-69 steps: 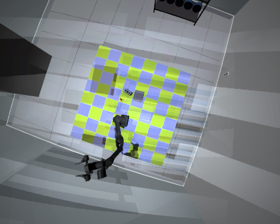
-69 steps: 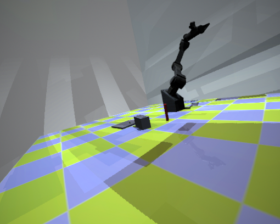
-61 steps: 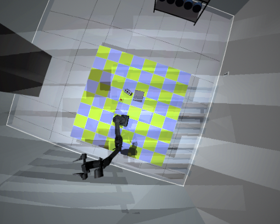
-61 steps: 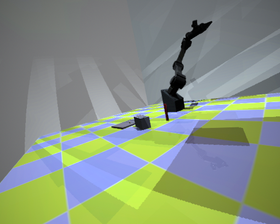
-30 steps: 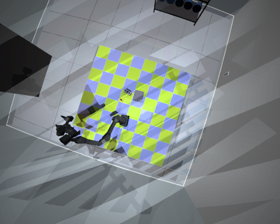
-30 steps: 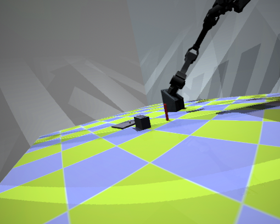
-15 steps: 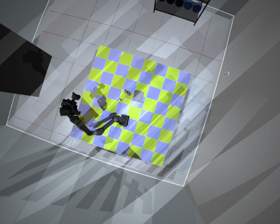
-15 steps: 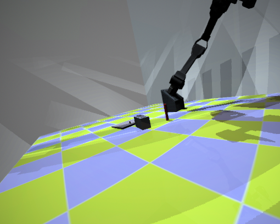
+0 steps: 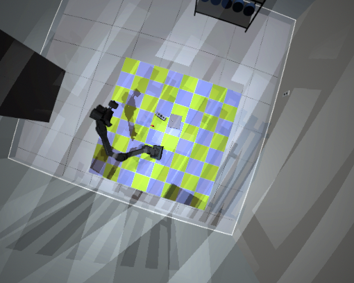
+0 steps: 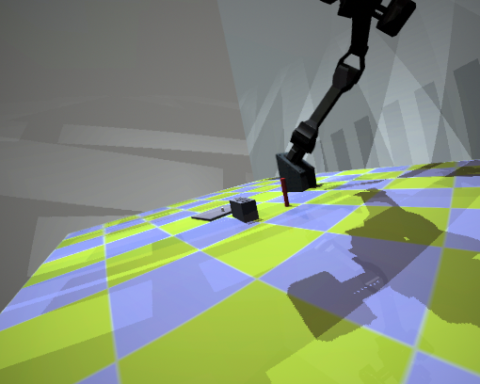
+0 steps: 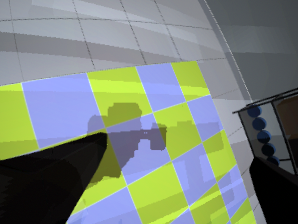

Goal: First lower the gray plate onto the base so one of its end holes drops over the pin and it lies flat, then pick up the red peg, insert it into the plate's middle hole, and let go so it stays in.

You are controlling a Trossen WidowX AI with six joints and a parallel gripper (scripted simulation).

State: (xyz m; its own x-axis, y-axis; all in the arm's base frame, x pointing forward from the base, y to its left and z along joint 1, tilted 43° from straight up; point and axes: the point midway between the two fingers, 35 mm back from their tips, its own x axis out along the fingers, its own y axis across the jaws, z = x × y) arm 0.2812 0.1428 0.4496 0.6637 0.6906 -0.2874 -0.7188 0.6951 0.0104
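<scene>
The gray plate lies 60 mm ahead of my gripper tip, 350 mm to the right of it and 310 mm below it. The rest, counted from my gripper tip: red peg 50 mm behind, 300 mm to the right, 310 mm below; then dark base 60 mm ahead, 480 mm to the right, 340 mm below.
</scene>
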